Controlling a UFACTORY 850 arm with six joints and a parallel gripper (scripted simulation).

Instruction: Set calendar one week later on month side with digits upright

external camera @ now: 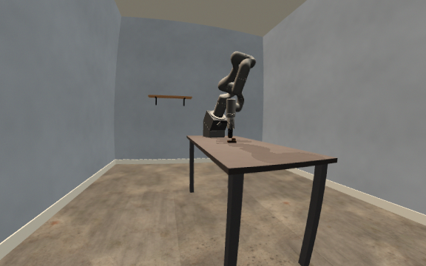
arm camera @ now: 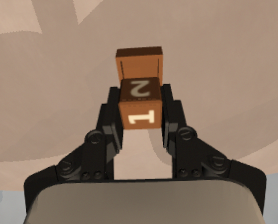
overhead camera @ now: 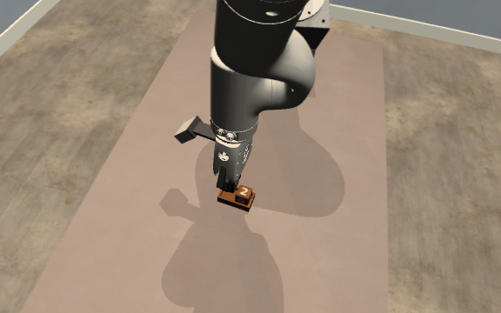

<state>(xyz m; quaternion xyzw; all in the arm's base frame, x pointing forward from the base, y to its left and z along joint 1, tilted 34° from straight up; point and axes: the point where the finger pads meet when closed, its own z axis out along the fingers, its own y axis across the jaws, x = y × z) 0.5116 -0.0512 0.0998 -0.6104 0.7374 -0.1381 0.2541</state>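
Right now the wooden cube is 10 mm ahead of my hand, 30 mm to the left of it and 50 mm below it. From my hand the other things lie so: wooden tray: 20 mm to the left, 60 mm below.
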